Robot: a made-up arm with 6 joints. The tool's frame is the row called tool.
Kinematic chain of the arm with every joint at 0, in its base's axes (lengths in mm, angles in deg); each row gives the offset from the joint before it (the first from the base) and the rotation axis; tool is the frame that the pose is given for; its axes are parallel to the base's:
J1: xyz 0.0 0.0 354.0 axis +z
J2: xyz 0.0 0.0 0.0 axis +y
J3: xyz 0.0 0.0 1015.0 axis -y
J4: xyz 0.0 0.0 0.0 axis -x
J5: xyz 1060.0 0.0 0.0 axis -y
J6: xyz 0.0 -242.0 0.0 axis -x
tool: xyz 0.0 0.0 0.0
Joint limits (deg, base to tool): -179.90..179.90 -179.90..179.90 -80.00..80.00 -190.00..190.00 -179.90..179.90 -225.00..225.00
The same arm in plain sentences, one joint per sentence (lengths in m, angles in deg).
The arm has six revolute joints in a row. What follows holds with every joint at zero, and every direction is one of the base frame's.
Joint 1 sits 0.354 m along +z from the base frame's origin and rotates about +z, from -179.9 to 179.9 deg.
Joint 2 sits at the same point as joint 1 and rotates about +y, from -179.9 to 179.9 deg.
Joint 3 sits 1.015 m along +z from joint 2 and rotates about -y, from -80 to 80 deg.
Joint 4 sits at the same point as joint 3 and rotates about -x, from -190 to 190 deg.
Joint 5 sits 1.06 m along +x from joint 4 and rotates about -y, from -179.9 to 179.9 deg.
Joint 6 sits 0.242 m along -y from joint 5 and rotates about -x, from -225 to 225 deg.
The tool frame, which is the frame that the pose is given for, sits at the same point as joint 6; its axes are parallel to the base frame's.

